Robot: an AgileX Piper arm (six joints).
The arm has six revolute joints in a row. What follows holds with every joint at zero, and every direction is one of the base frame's. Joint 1 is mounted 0.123 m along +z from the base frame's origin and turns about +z. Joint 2 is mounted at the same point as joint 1 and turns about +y. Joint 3 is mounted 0.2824 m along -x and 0.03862 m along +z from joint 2 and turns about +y. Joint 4 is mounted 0.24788 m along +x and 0.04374 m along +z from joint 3 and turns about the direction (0.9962, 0, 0.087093). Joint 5 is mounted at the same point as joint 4 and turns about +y. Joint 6 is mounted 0.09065 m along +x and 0.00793 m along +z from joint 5 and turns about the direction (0.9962, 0, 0.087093). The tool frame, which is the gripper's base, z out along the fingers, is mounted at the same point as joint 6; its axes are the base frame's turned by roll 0, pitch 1.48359 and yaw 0 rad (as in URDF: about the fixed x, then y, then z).
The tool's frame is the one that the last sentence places.
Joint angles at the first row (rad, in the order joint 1, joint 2, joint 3, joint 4, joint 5, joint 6):
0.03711 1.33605 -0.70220 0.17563 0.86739 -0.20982
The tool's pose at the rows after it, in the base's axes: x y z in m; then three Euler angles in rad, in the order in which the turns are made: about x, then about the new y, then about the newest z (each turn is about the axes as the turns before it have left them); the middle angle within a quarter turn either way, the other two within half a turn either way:
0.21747 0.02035 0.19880 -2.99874 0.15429 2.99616
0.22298 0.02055 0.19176 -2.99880 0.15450 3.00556
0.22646 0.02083 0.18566 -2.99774 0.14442 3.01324
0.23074 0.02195 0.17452 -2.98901 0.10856 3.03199
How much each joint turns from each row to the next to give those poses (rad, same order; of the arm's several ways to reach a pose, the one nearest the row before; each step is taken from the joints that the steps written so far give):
-0.00003 0.03627 0.00000 0.00729 -0.03208 -0.00003
0.00001 0.03409 0.00003 0.00584 -0.03374 0.00081
0.00002 0.02833 -0.00004 0.00569 -0.01765 0.00003
0.00000 0.05067 -0.00077 0.01793 -0.01238 0.00000

